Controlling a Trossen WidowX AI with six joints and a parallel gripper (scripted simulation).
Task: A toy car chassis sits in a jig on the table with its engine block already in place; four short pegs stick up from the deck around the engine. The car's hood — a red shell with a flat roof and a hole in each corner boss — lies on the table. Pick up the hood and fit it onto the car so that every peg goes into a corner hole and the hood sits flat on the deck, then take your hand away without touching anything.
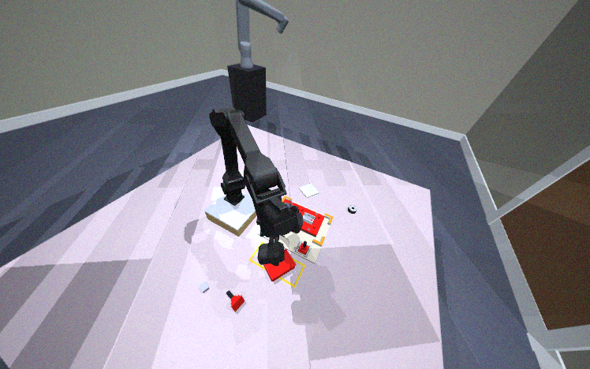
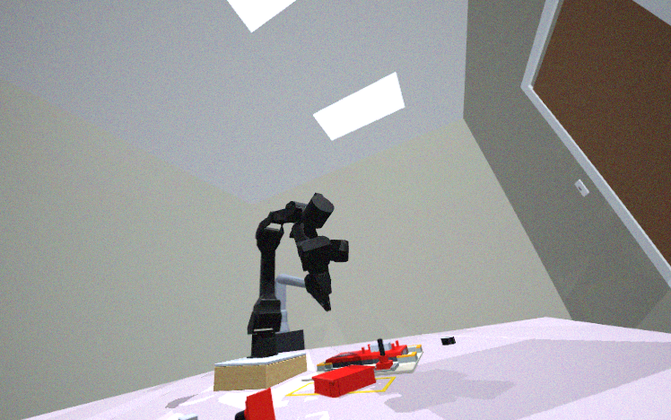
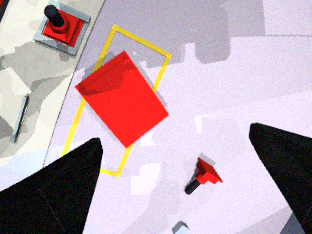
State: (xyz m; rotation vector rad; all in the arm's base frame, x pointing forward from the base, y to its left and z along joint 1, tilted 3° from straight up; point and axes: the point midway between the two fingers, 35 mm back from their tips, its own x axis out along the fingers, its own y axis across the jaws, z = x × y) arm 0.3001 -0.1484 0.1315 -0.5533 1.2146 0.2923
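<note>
Right now the red hood is 13 cm below my gripper tip and 2 cm to the left of it. From my gripper tip the other things lie so: small grey cube (17 cm behind, 16 cm to the right, 14 cm below); then cream jig (21 cm to the left, 13 cm below, 1 cm behind); then white card (42 cm to the left, 14 cm below, 7 cm behind).
</note>
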